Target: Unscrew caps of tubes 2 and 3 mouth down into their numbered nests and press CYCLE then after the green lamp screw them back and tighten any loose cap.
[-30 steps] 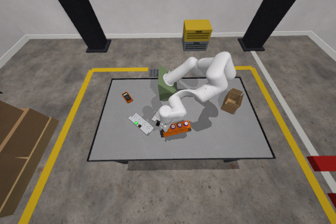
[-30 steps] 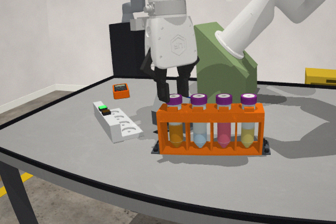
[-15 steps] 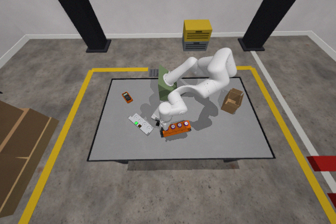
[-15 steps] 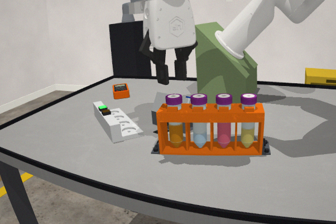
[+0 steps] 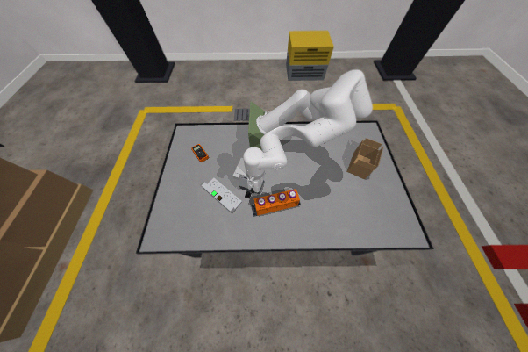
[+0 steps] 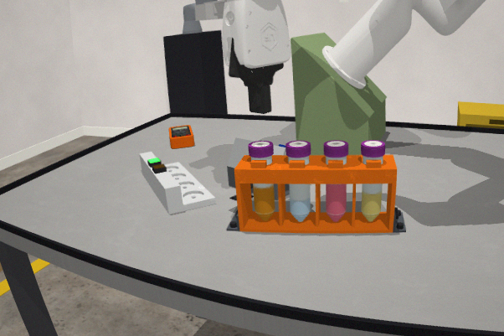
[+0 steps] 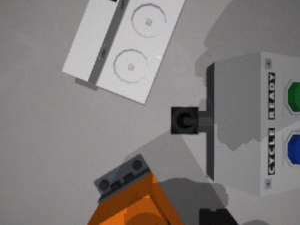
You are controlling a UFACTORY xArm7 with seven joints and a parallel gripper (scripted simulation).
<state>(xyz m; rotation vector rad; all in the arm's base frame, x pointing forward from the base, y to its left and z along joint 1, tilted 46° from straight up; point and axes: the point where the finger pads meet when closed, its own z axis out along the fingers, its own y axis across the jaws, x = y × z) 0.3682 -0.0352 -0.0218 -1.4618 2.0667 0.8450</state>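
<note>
Right now the green ready key is 11 cm behind my hand, 5 cm to the right of it and 11 cm below it. From my hand the other things lie so: grey key housing: 9 cm behind, 3 cm to the right, 12 cm below; orange meter: 29 cm behind, 36 cm to the right, 16 cm below; blue cycle key: 10 cm behind, 11 cm below.
</note>
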